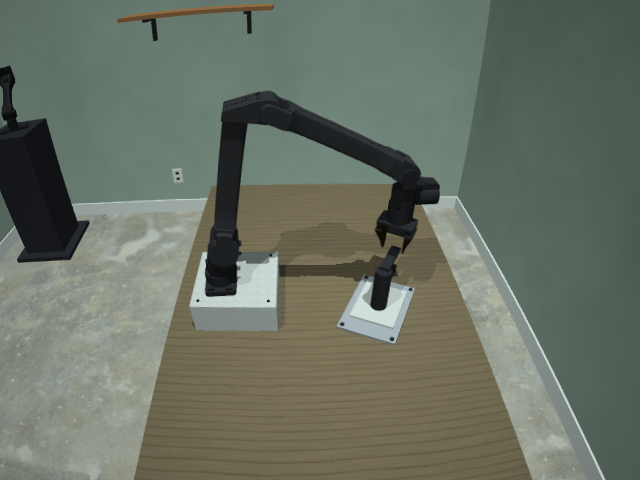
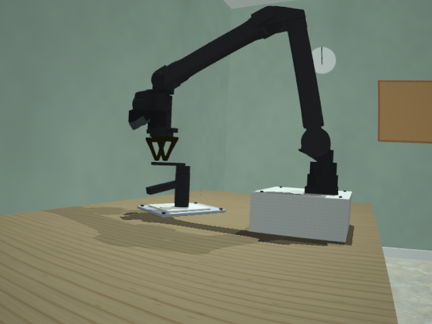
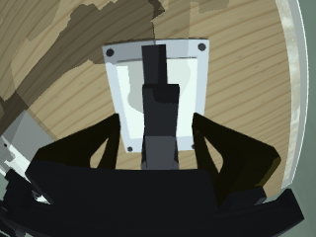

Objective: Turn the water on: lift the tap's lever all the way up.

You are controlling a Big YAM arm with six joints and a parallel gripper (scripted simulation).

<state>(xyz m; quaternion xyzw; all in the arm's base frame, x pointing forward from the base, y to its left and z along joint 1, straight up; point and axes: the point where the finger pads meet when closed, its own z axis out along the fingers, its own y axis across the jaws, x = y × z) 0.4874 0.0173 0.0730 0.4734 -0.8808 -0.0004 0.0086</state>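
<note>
My hand is 1 cm past the lever, 3 cm to the left of it and 2 cm above it. The rest, counted from my hand: black tap 3 cm behind, 5 cm to the right, 7 cm below.
</note>
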